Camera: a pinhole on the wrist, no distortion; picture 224 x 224 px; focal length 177.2 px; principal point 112.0 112.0 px. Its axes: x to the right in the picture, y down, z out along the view. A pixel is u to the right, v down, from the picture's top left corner.
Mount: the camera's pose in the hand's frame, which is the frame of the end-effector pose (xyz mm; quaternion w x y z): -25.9 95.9 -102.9 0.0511 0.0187 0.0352 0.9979
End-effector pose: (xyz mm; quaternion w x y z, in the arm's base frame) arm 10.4 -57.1 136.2 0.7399 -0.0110 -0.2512 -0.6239
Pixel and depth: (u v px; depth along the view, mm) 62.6 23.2 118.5
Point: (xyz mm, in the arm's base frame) 156.7 -34.9 199.0
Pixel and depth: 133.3 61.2 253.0
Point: 129.7 67.7 304.1
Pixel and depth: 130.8 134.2 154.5
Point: 70.4 14.8 194.4
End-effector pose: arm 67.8 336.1 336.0 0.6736 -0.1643 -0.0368 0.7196
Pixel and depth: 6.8 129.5 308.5
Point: -60.9 526.5 475.7
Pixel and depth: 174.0 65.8 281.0
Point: -167.8 245.0 466.6
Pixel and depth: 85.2 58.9 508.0
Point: -309.2 462.2 612.5
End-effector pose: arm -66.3 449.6 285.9 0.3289 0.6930 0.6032 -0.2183
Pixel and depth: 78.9 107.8 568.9
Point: 129.9 183.6 -77.1
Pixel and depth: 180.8 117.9 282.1
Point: 43.7 225.7 269.6
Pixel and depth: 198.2 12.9 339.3
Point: 245.2 159.3 301.8
